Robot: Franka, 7 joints.
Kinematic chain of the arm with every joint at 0, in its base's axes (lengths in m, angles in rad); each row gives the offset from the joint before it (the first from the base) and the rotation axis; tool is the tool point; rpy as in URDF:
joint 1: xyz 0 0 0.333 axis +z
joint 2: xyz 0 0 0 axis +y
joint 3: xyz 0 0 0.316 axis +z
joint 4: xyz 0.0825 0 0 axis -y
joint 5: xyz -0.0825 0 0.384 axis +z
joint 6: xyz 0 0 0 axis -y
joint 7: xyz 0.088 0 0 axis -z
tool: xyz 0 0 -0.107 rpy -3.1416 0 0
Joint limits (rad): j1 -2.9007..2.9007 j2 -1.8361..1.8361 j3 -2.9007..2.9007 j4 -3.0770..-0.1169 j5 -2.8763..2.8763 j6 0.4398..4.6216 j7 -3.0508..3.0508
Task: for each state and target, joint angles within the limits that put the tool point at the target. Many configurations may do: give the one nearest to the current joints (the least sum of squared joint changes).
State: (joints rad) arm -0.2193 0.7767 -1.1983 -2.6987 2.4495 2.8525 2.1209
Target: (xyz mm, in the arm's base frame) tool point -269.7 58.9 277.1
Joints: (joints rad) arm -1.0767 0.9730 -1.6496 -2.9680 2.3711 2.8614 2.1209
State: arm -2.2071 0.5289 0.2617 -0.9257 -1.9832 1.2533 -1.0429
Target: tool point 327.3 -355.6 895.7
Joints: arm -1.4923 0.0346 0.9529 -1.2493 -1.9411 1.2412 -1.0429
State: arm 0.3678 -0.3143 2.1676 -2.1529 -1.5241 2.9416 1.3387
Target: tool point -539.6 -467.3 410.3
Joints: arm 0.9867 -0.5154 2.6996 -1.5740 -1.4315 2.9515 1.3387
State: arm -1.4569 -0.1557 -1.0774 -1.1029 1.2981 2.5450 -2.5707
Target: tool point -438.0 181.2 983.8
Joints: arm -1.7737 -0.4884 -1.0876 -1.1309 1.3080 2.5706 -2.5707
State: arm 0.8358 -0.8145 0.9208 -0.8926 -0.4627 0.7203 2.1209
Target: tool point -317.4 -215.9 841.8
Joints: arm 1.1357 -1.0618 0.7916 -0.7710 -0.5098 0.5334 2.1209
